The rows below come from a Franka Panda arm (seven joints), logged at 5 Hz.
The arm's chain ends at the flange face. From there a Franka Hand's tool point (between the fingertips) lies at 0.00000 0.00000 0.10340 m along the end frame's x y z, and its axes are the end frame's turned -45 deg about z.
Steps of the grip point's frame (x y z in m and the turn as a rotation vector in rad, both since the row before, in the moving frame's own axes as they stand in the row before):
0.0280, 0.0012, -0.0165, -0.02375, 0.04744, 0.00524
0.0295, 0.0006, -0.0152, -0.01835, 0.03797, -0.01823
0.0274, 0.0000, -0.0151, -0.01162, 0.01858, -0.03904
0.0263, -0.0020, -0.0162, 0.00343, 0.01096, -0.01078
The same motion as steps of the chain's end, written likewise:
0.0154, -0.0172, -0.0164, 0.01675, 0.05034, 0.00524
0.0172, -0.0190, -0.0151, 0.01387, 0.03982, -0.01823
0.0172, -0.0188, -0.0151, 0.00492, 0.02135, -0.03904
0.0166, -0.0190, -0.0162, 0.01018, 0.00532, -0.01078

